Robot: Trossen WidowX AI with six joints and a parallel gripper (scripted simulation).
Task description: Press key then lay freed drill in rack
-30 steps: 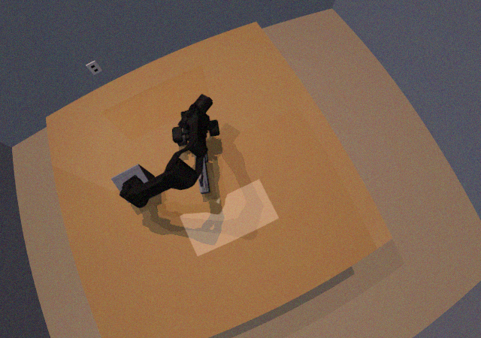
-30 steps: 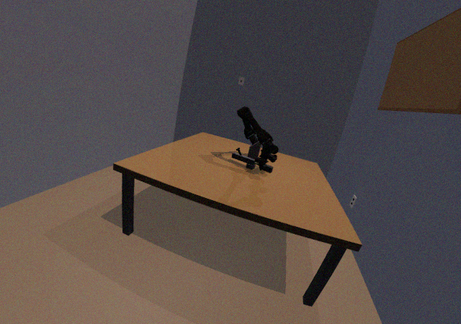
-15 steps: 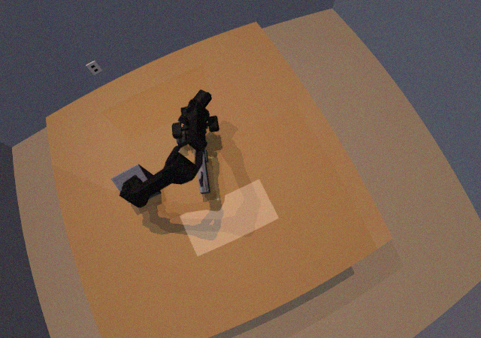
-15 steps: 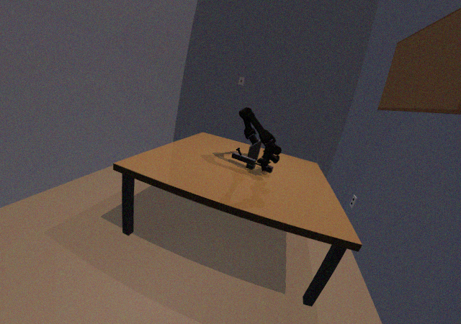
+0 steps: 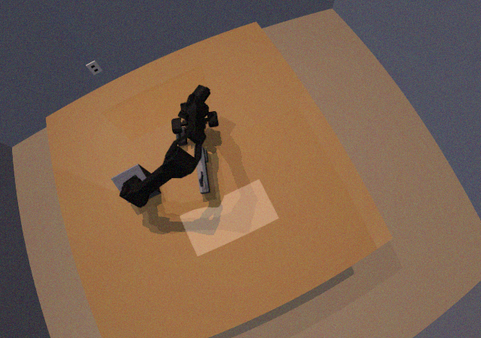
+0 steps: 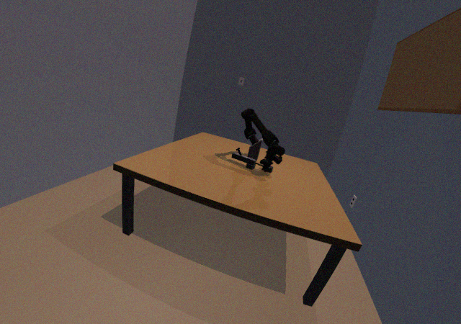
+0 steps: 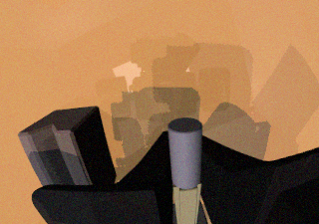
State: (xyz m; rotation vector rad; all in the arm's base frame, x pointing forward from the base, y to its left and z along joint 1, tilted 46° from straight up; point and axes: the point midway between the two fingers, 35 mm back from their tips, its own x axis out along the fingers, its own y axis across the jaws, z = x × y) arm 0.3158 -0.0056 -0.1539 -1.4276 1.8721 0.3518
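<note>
Now: gripper tip 40 mm to the left of the drill, 30 mm below it and 20 mm past it. From my gripper tip the other things lie so: dark block (70 mm behind, 20 mm to the left); grey block (160 mm to the right, 70 mm behind, 20 mm above).
</note>
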